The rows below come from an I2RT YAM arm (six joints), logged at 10 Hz.
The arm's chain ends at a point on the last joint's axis. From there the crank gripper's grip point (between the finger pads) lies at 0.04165 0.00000 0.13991 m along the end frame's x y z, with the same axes.
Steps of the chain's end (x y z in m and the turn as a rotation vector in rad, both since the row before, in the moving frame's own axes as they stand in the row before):
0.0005 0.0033 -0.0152 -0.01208 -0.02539 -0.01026
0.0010 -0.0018 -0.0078 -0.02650 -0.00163 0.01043
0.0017 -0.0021 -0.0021 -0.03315 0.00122 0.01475
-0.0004 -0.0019 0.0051 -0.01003 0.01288 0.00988
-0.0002 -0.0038 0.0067 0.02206 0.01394 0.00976
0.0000 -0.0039 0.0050 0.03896 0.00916 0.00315
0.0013 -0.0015 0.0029 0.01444 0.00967 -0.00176
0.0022 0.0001 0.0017 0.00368 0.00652 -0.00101
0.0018 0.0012 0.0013 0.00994 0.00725 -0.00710
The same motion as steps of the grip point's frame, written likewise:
-0.0031 0.0046 -0.0142 -0.01208 -0.02539 -0.01026
0.0008 0.0023 -0.0078 -0.02650 -0.00163 0.01043
0.0018 0.0032 -0.0022 -0.03315 0.00122 0.01475
0.0014 -0.0001 0.0045 -0.01003 0.01288 0.00988
0.0018 -0.0065 0.0061 0.02206 0.01394 0.00976
0.0013 -0.0092 0.0045 0.03896 0.00916 0.00315
0.0026 -0.0036 0.0025 0.01444 0.00967 -0.00176
0.0031 -0.0005 0.0014 0.00368 0.00652 -0.00101
0.0028 -0.0005 0.0010 0.00994 0.00725 -0.00710

